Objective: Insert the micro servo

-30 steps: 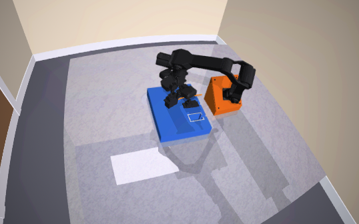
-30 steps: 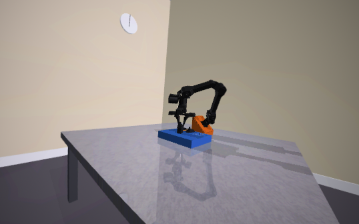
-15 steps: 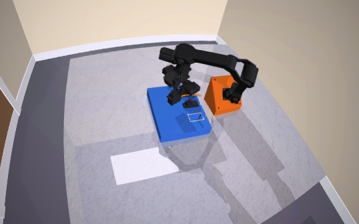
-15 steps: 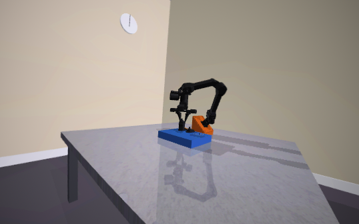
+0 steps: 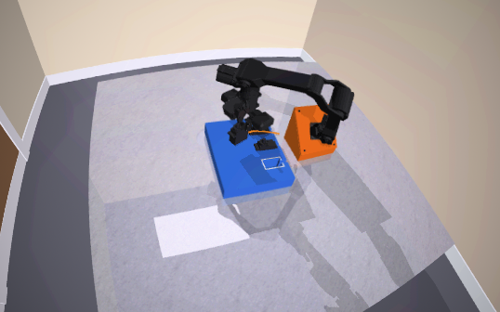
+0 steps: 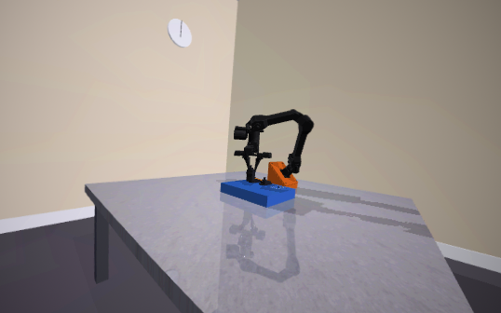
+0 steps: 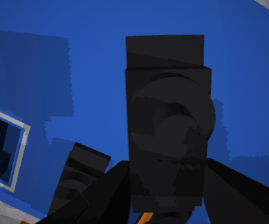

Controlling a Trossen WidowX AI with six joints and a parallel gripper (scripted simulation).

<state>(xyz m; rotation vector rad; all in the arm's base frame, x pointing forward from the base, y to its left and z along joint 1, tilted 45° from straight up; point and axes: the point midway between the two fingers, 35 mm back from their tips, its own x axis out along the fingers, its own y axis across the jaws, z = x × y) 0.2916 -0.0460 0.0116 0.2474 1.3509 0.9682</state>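
The blue deck lies 10 cm below my gripper tip, 3 cm to the left of it and 2 cm ahead of it.
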